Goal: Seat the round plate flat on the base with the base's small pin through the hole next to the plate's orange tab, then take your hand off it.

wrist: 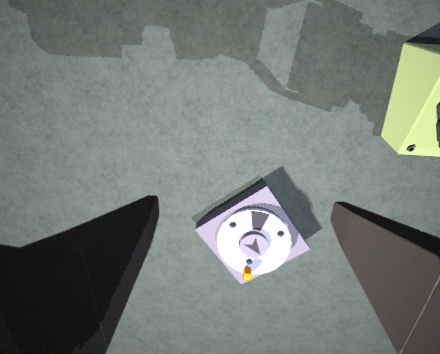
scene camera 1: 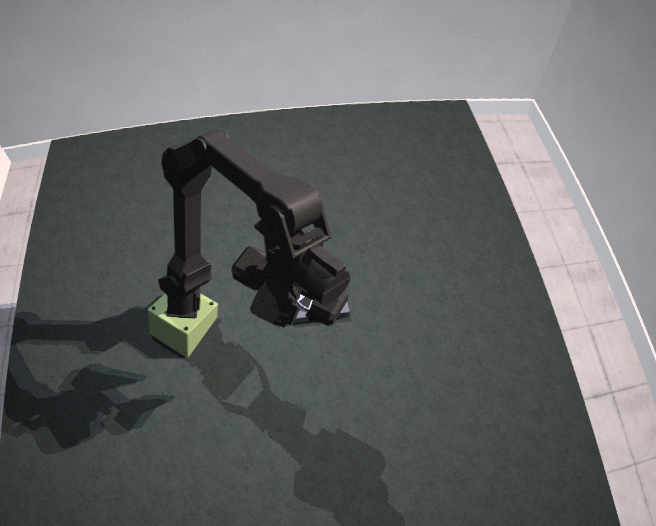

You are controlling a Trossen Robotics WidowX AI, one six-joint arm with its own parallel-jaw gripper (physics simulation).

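A square lilac base lies on the dark green floor under my hand, mostly hidden in the scene view. In the wrist view, a round white plate lies on the base around its middle hub, which bears a dark arrow. Its orange tab points to the base's bottom corner. A small dark hole is beside the tab; I cannot tell whether the pin is in it. I also cannot tell whether the plate lies fully flat. My gripper is open and empty above them, one finger to each side.
The green block under my arm's foot stands left of the base in the scene view and at the right edge of the wrist view. Arm shadows cross the floor. Pale tiles and walls border the floor.
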